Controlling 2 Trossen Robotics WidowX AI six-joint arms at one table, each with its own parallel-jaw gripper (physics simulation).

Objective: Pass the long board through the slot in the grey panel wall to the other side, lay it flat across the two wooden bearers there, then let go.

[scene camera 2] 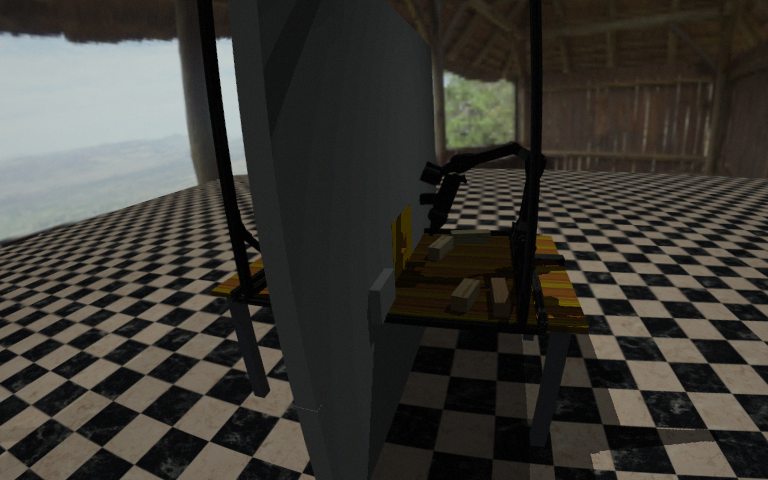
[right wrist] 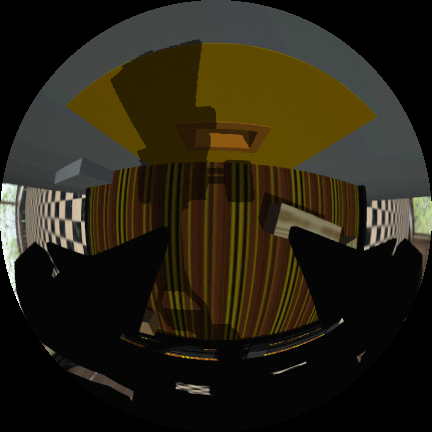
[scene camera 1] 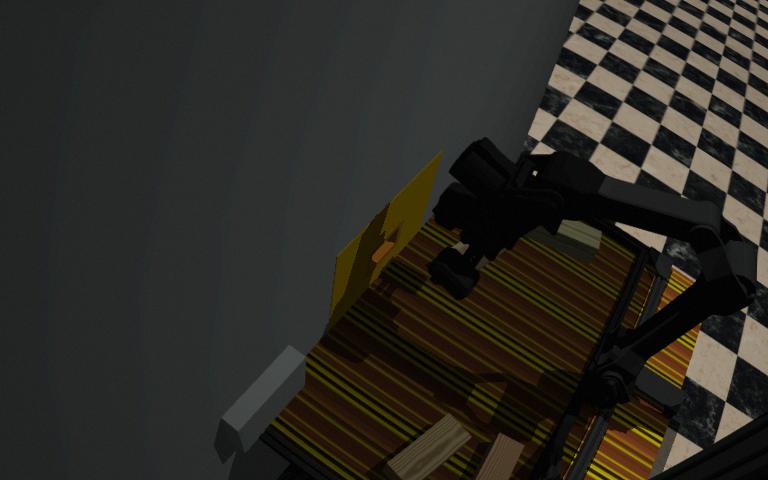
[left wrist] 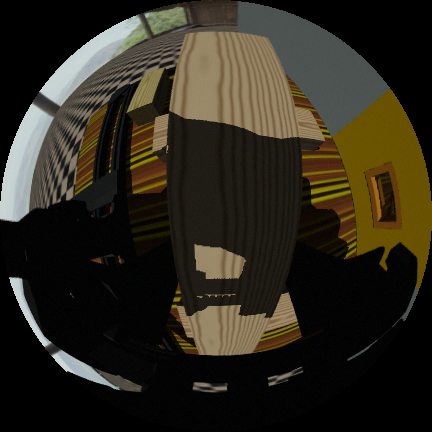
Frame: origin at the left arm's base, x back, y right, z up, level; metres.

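Seen in the pictures: left gripper, fingertip midpoint: [left wrist: 230, 239]; right gripper, fingertip midpoint: [scene camera 2: 432, 231] [right wrist: 230, 232]; left arm's base, origin of the base link: [left wrist: 108, 235]; right arm's base, origin of the base link: [right wrist: 229, 351] [scene camera 1: 599, 392].
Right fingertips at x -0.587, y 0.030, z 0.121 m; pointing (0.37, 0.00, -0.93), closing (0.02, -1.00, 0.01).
Observation:
Offsets run from my right fingertips to a thing's top centre. "spot": to the spot under its first point.
In the left wrist view my left gripper [left wrist: 230, 239] is shut on the long pale wooden board [left wrist: 233, 100], which runs up the middle of the view above the striped table. The slot [left wrist: 384, 196] sits in a yellow patch [left wrist: 382, 132] of the grey panel wall [left wrist: 322, 60], off to the right of the board. The board's end is not in the slot. On the other side, my right gripper [right wrist: 230, 232] [scene camera 1: 455, 276] [scene camera 2: 435, 224] is open and empty, low over the table and facing the slot [right wrist: 223, 139] [scene camera 1: 386, 249].
Wooden blocks lie on the right-hand table: one near the right arm [scene camera 1: 573, 238] [right wrist: 306, 223] and two at the front edge @[spot: dz -0.093, dx -0.138, dy +0.229 m] [scene camera 1: 430, 450] @[spot: dz -0.096, dx -0.231, dy +0.177 m] [scene camera 1: 501, 457]. More blocks @[dz -0.093, dx +0.491, dy -0.292 m] [left wrist: 151, 96] lie under and beside the board. A grey block @[spot: dz -0.040, dx +0.083, dy +0.323 m] [scene camera 1: 263, 395] [scene camera 2: 381, 292] juts from the wall. Black frame posts [scene camera 2: 534, 143] stand at the table.

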